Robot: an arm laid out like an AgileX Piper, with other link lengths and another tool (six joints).
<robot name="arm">
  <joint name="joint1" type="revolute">
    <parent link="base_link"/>
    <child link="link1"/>
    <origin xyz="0 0 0.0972" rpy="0 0 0"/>
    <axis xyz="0 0 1"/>
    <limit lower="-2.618" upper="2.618"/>
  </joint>
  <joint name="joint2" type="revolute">
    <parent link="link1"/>
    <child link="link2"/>
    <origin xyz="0 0 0" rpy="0 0 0"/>
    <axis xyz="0 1 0"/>
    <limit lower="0" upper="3.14"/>
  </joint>
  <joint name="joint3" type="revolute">
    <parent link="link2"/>
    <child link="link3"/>
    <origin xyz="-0.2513 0 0.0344" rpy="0 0 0"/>
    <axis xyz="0 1 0"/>
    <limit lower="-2.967" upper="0"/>
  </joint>
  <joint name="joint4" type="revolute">
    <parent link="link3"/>
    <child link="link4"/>
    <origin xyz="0.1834 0 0.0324" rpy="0 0 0"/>
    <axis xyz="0.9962 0 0.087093"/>
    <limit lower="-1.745" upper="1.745"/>
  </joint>
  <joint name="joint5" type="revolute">
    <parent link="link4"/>
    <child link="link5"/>
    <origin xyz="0 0 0" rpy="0 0 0"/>
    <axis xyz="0 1 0"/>
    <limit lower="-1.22" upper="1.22"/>
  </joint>
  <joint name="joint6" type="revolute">
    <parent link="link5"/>
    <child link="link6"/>
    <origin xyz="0.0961 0 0.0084" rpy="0 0 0"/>
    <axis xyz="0.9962 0 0.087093"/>
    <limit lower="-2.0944" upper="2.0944"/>
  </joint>
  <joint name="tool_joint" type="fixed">
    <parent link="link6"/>
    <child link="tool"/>
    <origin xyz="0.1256 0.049 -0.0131" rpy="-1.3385 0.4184 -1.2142"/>
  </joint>
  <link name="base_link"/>
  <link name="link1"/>
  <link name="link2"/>
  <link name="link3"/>
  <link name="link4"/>
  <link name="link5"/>
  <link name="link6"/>
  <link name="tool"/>
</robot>
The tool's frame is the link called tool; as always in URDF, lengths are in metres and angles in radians.
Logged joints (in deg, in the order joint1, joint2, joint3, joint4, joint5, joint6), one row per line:
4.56, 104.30, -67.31, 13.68, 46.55, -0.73
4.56, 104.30, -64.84, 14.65, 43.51, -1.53
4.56, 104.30, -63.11, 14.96, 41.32, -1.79
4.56, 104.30, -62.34, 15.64, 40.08, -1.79
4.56, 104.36, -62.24, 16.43, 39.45, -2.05
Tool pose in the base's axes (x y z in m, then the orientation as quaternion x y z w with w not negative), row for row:
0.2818, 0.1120, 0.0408, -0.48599, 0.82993, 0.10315, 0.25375
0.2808, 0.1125, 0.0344, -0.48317, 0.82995, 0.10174, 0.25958
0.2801, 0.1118, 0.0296, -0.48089, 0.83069, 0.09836, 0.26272
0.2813, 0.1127, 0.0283, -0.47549, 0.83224, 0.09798, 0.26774
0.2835, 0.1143, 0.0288, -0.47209, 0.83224, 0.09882, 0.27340
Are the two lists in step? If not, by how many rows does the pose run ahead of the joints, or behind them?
They are in step.
